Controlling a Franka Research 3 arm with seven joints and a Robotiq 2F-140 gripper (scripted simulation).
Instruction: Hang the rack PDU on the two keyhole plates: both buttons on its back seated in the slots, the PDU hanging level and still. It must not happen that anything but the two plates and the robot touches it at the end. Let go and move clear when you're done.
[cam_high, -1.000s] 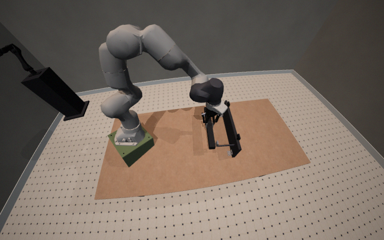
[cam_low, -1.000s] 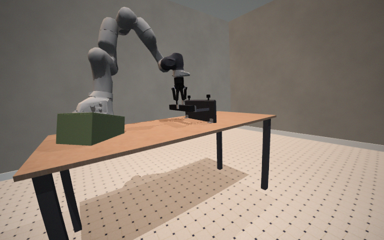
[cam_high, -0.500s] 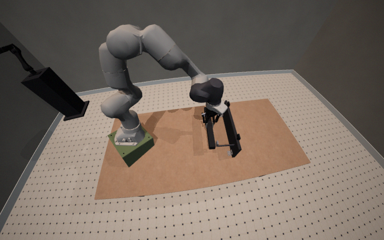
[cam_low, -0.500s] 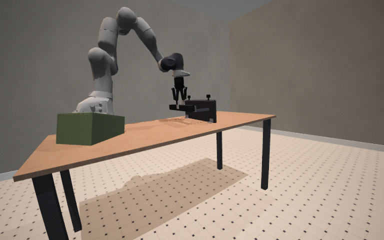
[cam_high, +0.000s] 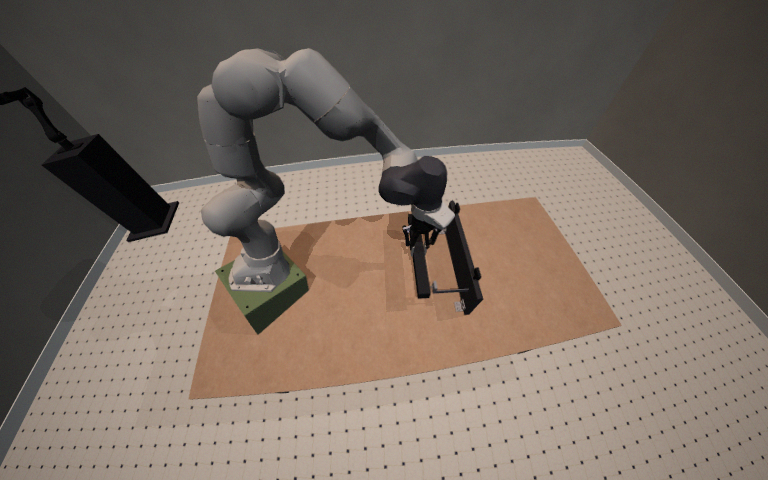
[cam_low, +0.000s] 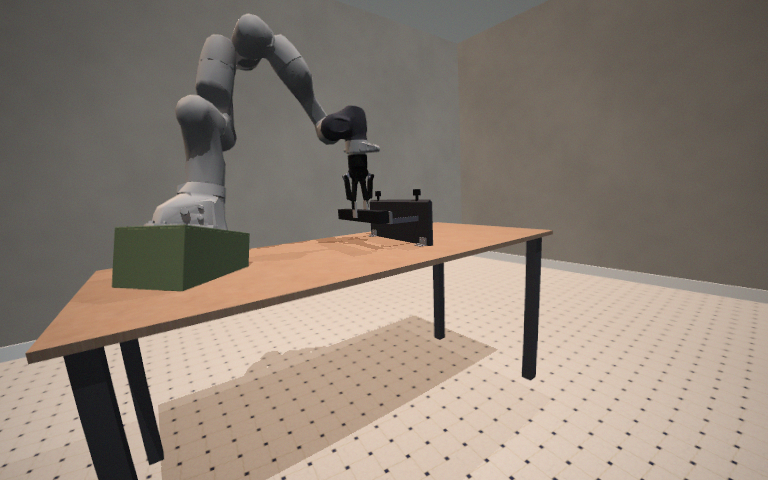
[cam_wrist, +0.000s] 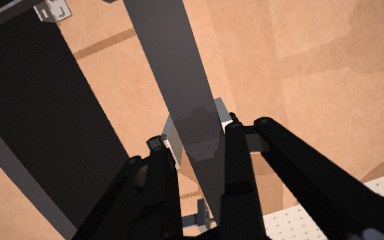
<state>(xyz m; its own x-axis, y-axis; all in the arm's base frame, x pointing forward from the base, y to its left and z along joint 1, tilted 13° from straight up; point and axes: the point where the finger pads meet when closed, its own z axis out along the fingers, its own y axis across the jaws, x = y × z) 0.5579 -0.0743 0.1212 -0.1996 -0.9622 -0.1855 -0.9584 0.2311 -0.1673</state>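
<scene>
The rack PDU is 20 mm below my hand and 20 mm ahead of it. The rest, counted from my hand: black upright panel: 170 mm ahead, 60 mm below, 30 mm to the right.
</scene>
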